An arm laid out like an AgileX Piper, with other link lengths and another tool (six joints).
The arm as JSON. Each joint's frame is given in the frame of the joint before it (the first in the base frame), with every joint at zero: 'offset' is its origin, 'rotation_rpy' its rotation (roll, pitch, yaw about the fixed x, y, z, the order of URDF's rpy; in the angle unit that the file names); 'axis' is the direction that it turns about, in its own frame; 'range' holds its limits. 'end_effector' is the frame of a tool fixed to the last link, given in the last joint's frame.
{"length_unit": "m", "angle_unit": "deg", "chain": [
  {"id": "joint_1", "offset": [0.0, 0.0, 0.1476], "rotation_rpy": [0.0, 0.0, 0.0], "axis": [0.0, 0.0, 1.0], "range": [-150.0, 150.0]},
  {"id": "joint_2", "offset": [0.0, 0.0, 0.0], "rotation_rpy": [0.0, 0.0, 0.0], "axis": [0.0, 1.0, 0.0], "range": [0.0, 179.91]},
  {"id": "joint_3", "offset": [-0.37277, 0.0, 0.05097], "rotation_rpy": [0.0, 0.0, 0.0], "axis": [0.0, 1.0, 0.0], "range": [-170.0, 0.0]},
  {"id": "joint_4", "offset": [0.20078, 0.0, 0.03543], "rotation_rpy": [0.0, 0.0, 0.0], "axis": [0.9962, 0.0, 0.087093], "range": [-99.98, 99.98]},
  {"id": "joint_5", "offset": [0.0, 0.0, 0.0], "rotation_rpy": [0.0, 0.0, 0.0], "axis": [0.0, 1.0, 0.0], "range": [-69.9, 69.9]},
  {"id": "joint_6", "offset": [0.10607, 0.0, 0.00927], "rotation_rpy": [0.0, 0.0, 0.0], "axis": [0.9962, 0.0, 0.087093], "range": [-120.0, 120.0]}
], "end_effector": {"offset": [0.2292, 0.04, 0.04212], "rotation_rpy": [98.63, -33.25, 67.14]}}
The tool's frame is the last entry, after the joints.
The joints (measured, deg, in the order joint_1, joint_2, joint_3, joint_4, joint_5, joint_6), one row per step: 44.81, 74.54, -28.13, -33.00, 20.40, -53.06; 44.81, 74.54, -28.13, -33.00, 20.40, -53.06; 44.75, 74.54, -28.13, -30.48, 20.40, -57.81; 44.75, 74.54, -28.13, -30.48, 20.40, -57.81; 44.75, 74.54, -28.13, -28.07, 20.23, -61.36; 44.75, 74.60, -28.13, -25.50, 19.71, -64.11; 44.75, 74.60, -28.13, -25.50, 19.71, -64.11; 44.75, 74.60, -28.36, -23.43, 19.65, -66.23; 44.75, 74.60, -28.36, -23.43, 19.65, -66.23; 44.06, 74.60, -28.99, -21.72, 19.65, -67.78; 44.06, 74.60, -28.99, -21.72, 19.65, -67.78; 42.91, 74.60, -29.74, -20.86, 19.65, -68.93; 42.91, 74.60, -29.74, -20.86, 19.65, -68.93; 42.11, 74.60, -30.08, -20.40, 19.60, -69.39; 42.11, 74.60, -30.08, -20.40, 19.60, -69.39; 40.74, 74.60, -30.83, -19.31, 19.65, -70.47; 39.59, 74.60, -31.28, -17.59, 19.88, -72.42; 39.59, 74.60, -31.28, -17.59, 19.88, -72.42; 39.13, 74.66, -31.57, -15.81, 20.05, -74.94; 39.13, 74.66, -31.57, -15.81, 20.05, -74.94
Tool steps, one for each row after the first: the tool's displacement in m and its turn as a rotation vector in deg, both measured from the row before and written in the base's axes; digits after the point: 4 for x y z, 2 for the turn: 0.0000, 0.0000, 0.0000, 0.00, 0.00, 0.00; -0.0042, -0.0003, -0.0018, -0.98, 0.25, 2.27; 0.0000, 0.0000, 0.0000, 0.00, 0.00, 0.00; -0.0039, 0.0017, -0.0011, -0.27, 0.38, 1.48; -0.0036, 0.0045, -0.0005, 0.48, 0.51, 0.81; 0.0000, 0.0000, 0.0000, 0.00, 0.00, 0.00; -0.0023, 0.0032, 0.0004, 0.35, 0.36, 0.46; 0.0000, 0.0000, 0.0000, 0.00, 0.00, 0.00; 0.0024, 0.0025, 0.0027, 0.66, 0.05, -0.49; 0.0000, 0.0000, 0.0000, 0.00, 0.00, 0.00; 0.0060, 0.0004, 0.0037, 0.46, -0.40, -0.73; 0.0000, 0.0000, 0.0000, 0.00, 0.00, 0.00; 0.0035, -0.0005, 0.0018, 0.32, -0.16, -0.69; 0.0000, 0.0000, 0.0000, 0.00, 0.00, 0.00; 0.0062, -0.0005, 0.0036, 0.58, -0.26, -1.16; 0.0024, -0.0015, 0.0013, 0.21, 0.15, -0.65; 0.0000, 0.0000, 0.0000, 0.00, 0.00, 0.00; -0.0003, 0.0003, 0.0003, -0.10, 0.15, 0.51; 0.0000, 0.0000, 0.0000, 0.00, 0.00, 0.00
